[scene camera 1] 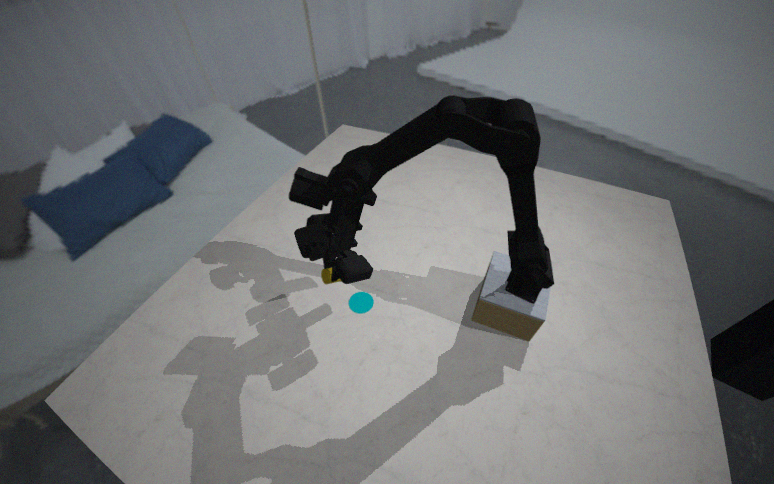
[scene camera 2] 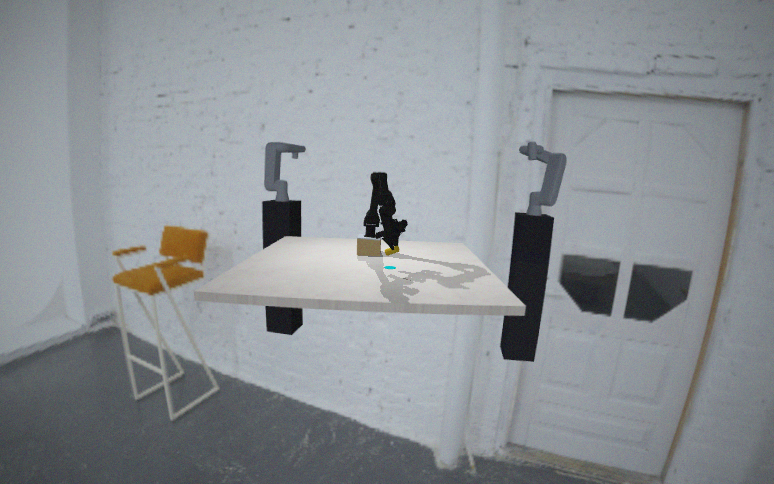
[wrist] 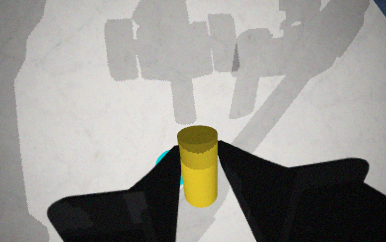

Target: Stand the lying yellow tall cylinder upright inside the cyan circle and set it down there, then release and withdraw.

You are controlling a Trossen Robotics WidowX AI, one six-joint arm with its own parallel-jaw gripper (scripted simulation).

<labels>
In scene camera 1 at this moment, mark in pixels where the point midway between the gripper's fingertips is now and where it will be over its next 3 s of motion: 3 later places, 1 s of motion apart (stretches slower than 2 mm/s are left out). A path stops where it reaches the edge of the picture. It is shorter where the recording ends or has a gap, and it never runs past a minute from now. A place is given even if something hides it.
My gripper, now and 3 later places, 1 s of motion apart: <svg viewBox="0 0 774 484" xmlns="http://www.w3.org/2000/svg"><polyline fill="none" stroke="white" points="330,275 320,276 314,273 313,269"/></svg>
</labels>
